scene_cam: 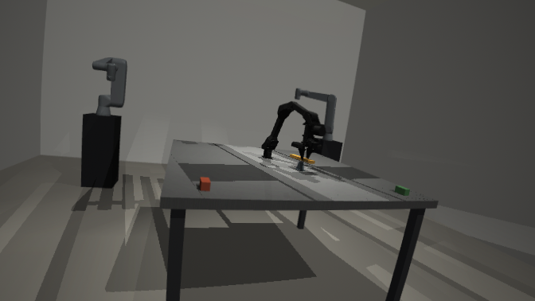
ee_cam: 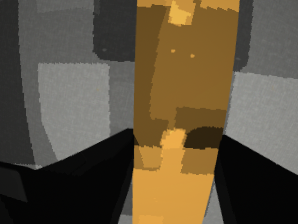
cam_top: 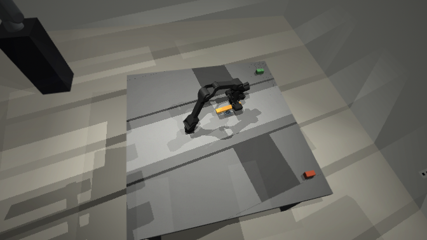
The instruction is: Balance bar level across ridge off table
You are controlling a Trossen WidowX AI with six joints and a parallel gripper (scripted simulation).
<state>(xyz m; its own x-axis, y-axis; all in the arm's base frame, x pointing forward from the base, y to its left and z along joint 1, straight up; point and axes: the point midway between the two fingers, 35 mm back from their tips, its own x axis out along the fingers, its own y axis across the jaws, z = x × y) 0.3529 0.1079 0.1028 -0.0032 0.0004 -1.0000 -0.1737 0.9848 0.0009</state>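
My gripper tip is 30 mm past the orange bar. From my gripper tip the other things lie so: green block: 390 mm ahead, 390 mm to the left, 50 mm below; then red block: 390 mm ahead, 610 mm to the right, 50 mm below.
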